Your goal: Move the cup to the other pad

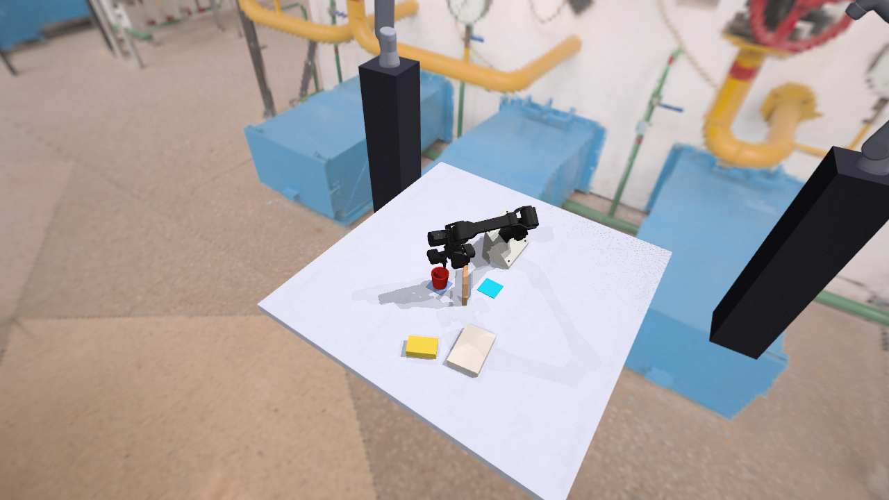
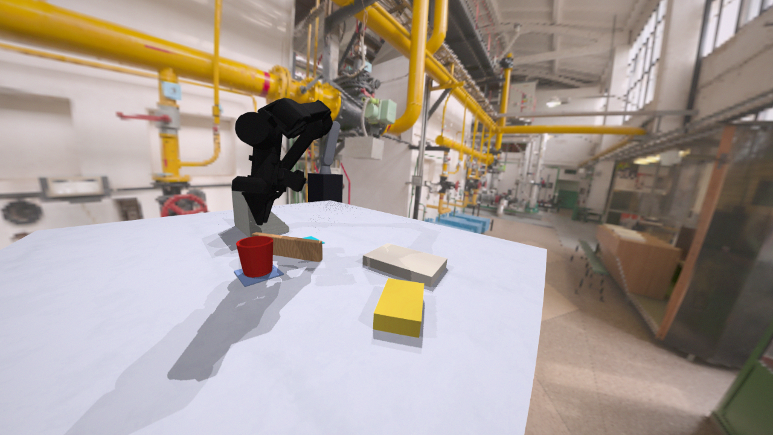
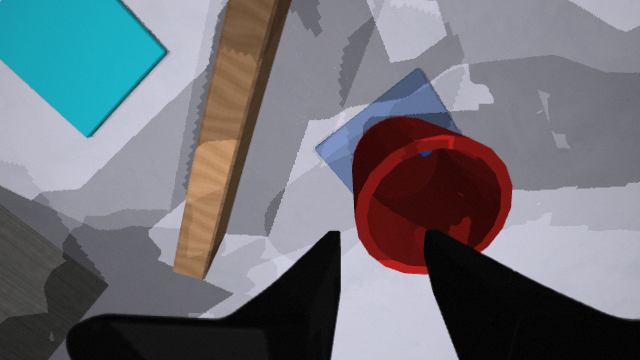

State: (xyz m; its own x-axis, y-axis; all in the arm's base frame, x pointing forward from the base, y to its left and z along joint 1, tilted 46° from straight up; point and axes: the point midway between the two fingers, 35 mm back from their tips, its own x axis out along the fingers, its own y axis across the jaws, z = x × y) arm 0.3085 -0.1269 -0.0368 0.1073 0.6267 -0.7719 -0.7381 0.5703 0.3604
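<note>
My gripper tip is now 20 mm short of the red cup, 30 mm to the left of it and 70 mm above it. The rest, counted from my gripper tip: wooden bar: 30 mm behind, 70 mm to the left, 90 mm below; teal pad: 70 mm behind, 170 mm to the left, 110 mm below; blue marble: 40 mm ahead, 30 mm to the right, 90 mm below.
</note>
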